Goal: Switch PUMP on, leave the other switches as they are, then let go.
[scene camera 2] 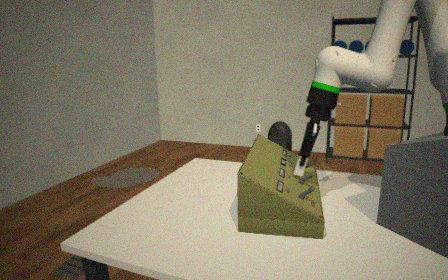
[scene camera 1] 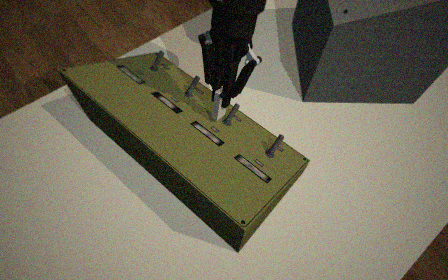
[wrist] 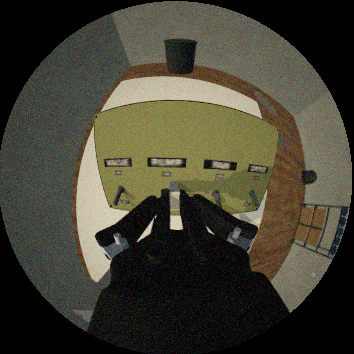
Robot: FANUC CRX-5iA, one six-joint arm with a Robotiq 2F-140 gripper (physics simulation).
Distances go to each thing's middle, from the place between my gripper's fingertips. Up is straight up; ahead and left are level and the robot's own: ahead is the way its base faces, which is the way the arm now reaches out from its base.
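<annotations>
Olive sloped switch panel (scene camera 1: 223,171): 30 mm below my hand, 40 mm to the right of it, 60 mm ahead of it.
</annotations>
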